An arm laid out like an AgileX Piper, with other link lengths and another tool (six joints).
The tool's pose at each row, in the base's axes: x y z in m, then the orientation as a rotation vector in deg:
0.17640 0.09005 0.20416 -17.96 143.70 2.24
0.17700 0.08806 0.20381 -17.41 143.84 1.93
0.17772 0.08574 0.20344 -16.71 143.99 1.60
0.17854 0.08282 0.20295 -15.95 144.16 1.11
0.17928 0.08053 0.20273 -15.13 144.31 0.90
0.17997 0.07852 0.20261 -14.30 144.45 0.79
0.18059 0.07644 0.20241 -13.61 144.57 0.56
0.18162 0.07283 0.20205 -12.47 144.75 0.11
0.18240 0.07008 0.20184 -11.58 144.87 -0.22
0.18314 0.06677 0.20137 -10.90 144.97 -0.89
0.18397 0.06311 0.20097 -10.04 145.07 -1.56
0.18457 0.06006 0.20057 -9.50 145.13 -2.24
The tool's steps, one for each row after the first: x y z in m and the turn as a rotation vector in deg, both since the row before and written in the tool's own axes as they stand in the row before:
0.00015 -0.00206 0.00043 0.34 0.10 0.33
0.00013 -0.00240 0.00050 0.39 0.10 0.44
0.00022 -0.00300 0.00062 0.52 0.13 0.45
-0.00002 -0.00238 0.00042 0.33 0.09 0.55
-0.00011 -0.00210 0.00035 0.26 0.08 0.58
-0.00002 -0.00215 0.00038 0.32 0.08 0.45
-0.00002 -0.00371 0.00066 0.57 0.13 0.73
-0.00008 -0.00282 0.00048 0.43 0.08 0.57
0.00015 -0.00336 0.00067 0.63 0.10 0.34
0.00006 -0.00371 0.00068 0.67 0.10 0.47
0.00014 -0.00307 0.00061 0.61 0.08 0.24

